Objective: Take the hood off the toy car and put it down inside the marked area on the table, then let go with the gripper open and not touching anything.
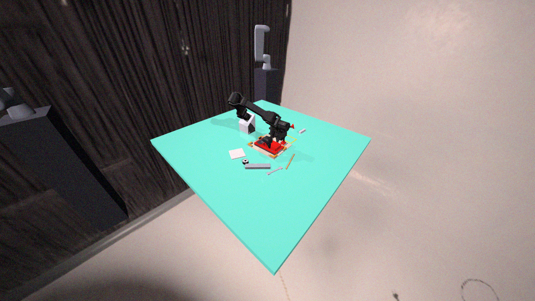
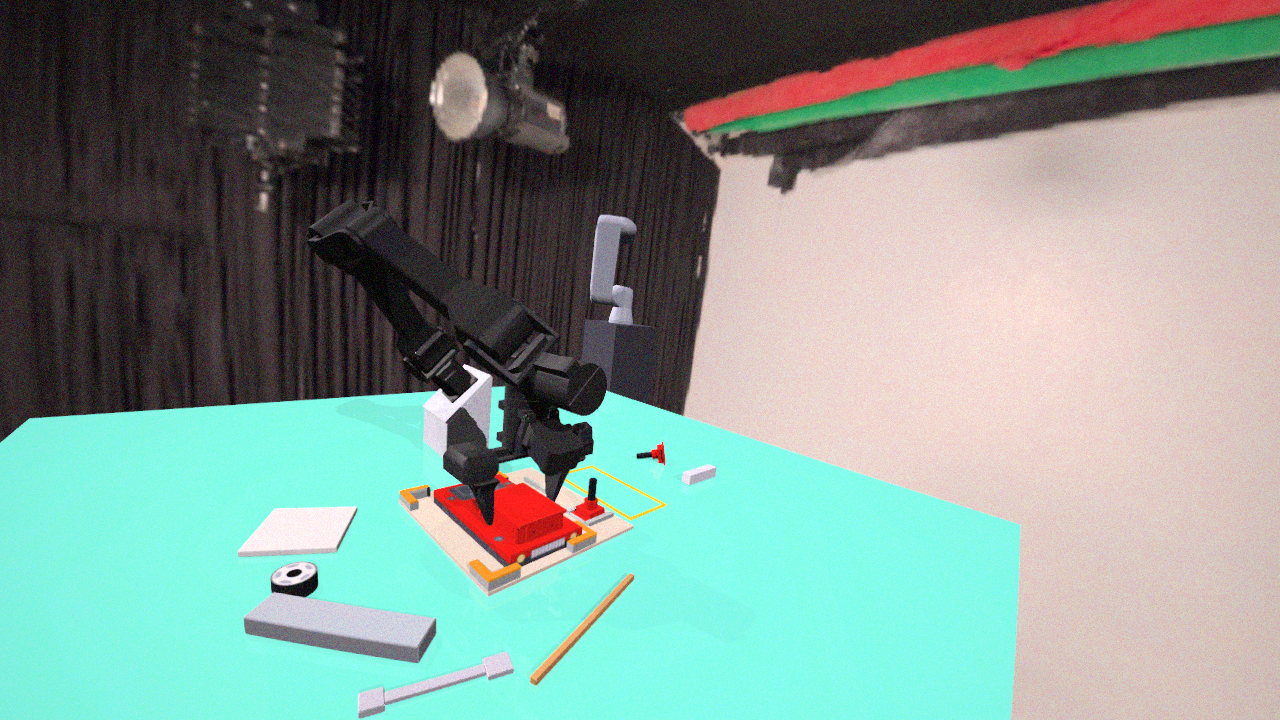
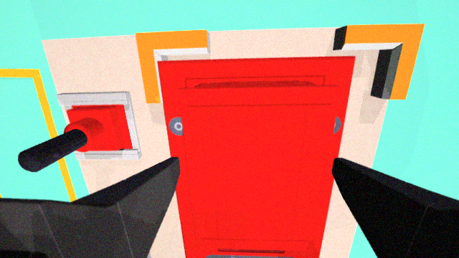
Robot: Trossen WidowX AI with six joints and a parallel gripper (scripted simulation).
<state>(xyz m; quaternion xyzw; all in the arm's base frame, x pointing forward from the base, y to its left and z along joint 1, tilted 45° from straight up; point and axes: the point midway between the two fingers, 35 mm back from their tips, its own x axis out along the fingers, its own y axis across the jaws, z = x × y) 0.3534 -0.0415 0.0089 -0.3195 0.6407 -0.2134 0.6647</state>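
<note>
My gripper tip is now 10 mm below the hood. The rest, counted from my gripper tip: orange stick 170 mm ahead, 30 mm below, 10 mm to the right; then grey bar 210 mm to the right, 70 mm ahead, 30 mm below; then grey engine block 10 mm to the left, 10 mm below.
</note>
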